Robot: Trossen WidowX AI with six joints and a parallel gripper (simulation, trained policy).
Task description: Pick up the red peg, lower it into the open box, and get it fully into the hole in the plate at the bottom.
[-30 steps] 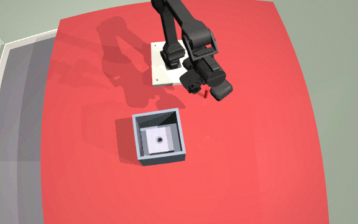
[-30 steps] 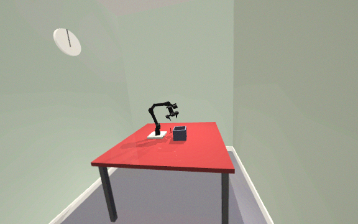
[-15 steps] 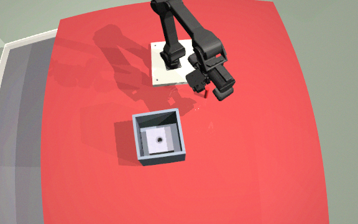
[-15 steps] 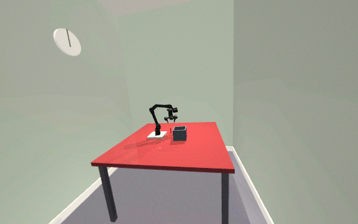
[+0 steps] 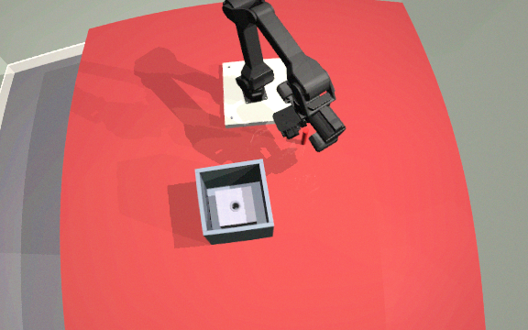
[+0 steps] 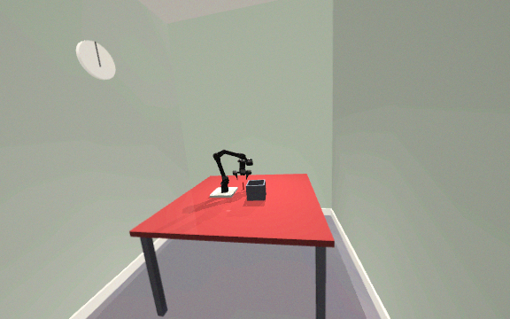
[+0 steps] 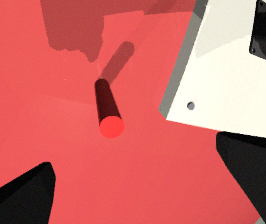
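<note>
My gripper tip is now 1 cm short of the red peg, 1 cm to the left of it and 6 cm above it.
</note>
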